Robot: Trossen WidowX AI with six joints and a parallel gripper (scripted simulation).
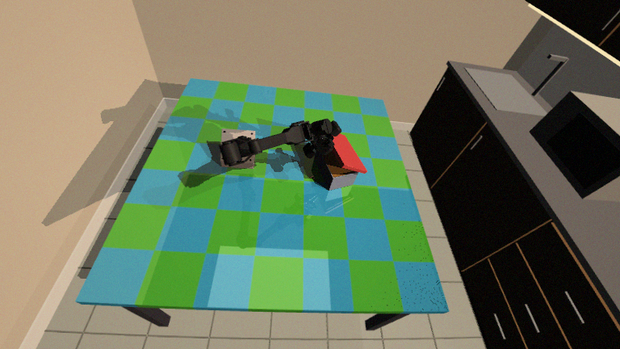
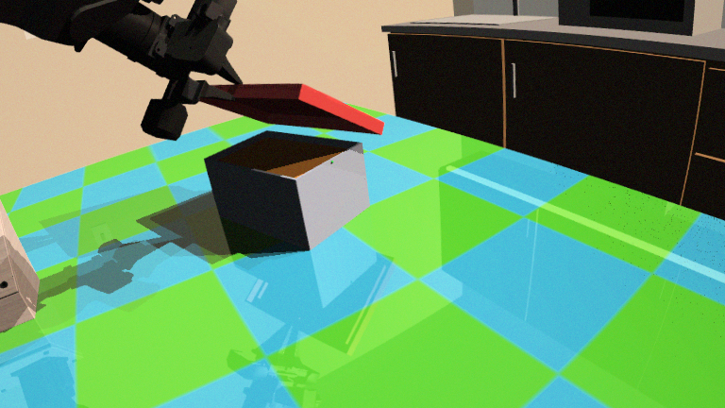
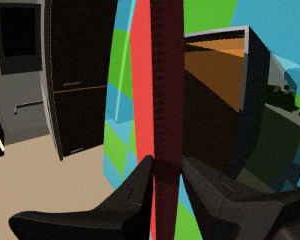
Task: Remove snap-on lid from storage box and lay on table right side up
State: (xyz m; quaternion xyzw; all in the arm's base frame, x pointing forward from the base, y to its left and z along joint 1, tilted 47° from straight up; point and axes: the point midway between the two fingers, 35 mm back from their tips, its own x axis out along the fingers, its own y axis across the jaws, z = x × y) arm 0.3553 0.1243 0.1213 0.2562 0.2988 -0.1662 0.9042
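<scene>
The red lid is 6 cm ahead of my gripper tip, 3 cm to the left of it and 4 cm below it. The rest, counted from my gripper tip: grey storage box (4 cm ahead, 2 cm to the left, 15 cm below).
</scene>
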